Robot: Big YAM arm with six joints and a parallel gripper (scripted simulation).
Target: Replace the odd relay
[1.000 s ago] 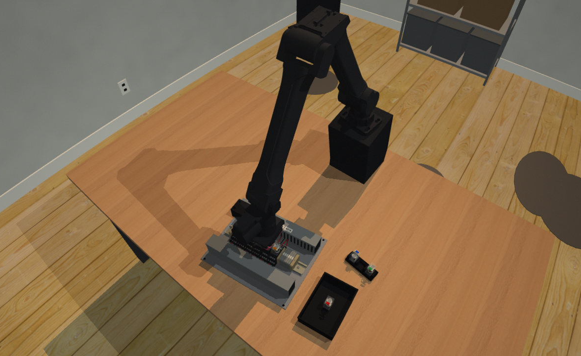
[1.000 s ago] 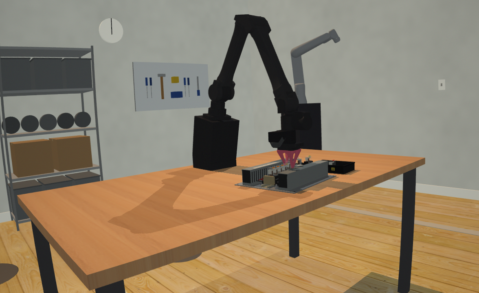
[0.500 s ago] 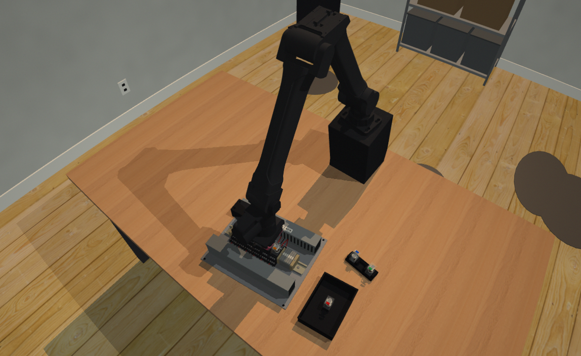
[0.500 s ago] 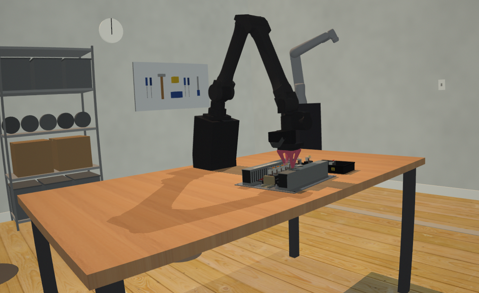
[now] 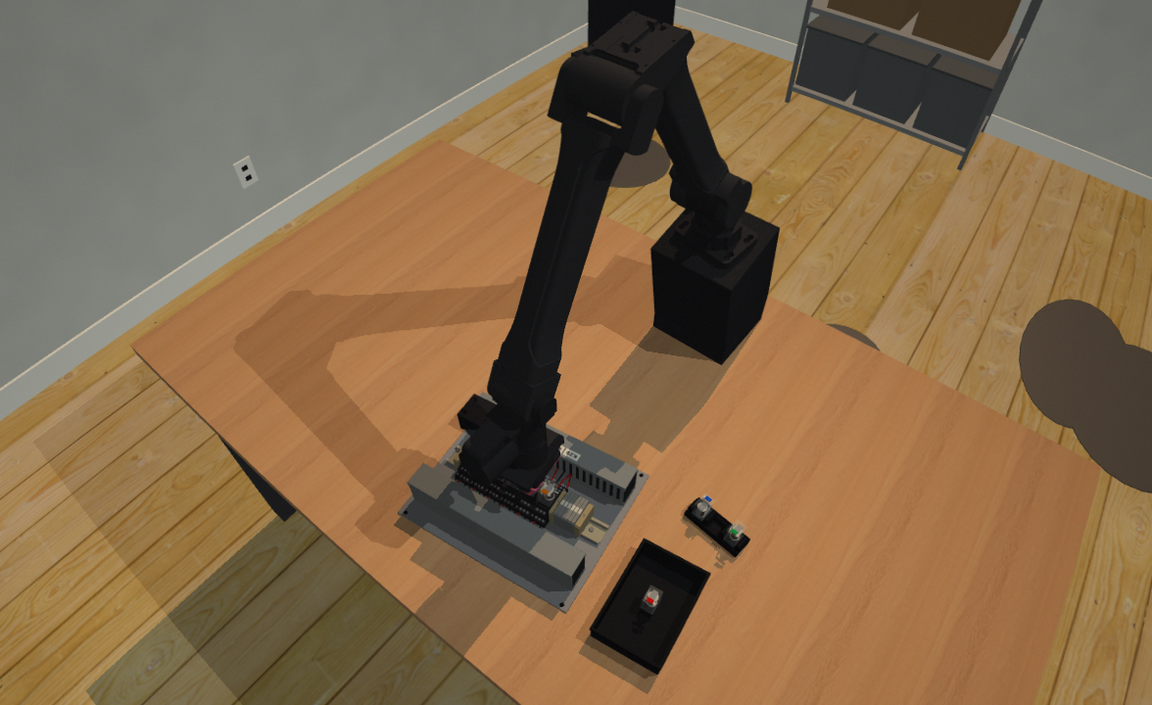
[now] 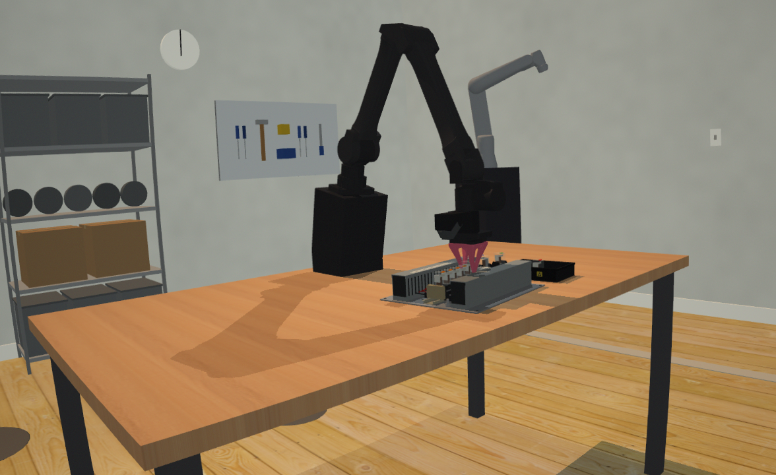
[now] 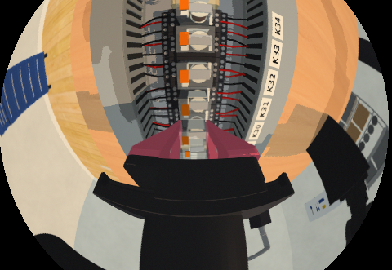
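My hand is 6 cm above the grey relay panel and 2 cm to the left of it. The rest, counted from my hand: blue-button relay (20 cm to the left, 18 cm behind, 3 cm below); then black tray (25 cm to the left, 4 cm below, 1 cm behind); then black spare holder (23 cm to the left, 19 cm behind, 5 cm below).
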